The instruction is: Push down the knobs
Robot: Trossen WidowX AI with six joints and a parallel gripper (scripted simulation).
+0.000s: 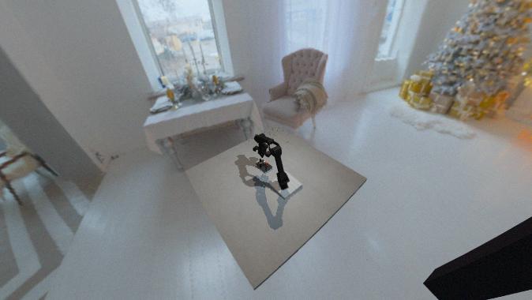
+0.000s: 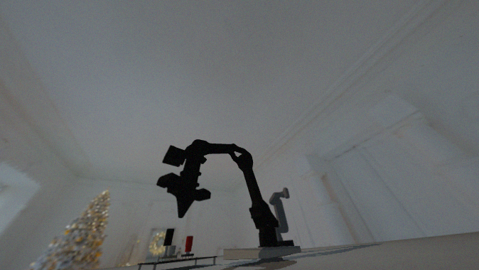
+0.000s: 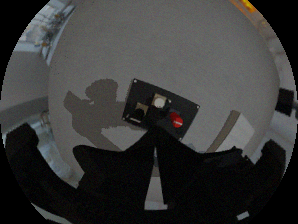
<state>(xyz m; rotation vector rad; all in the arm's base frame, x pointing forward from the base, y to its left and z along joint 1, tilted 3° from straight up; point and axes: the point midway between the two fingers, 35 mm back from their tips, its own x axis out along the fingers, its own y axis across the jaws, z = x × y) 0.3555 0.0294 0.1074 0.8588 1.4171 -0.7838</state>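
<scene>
My gripper tip is 40 mm above the black knob, 20 mm to the right of it and 20 mm short of it. Also, from my gripper tip: red knob (60 mm below, 40 mm behind, 10 mm to the right).
</scene>
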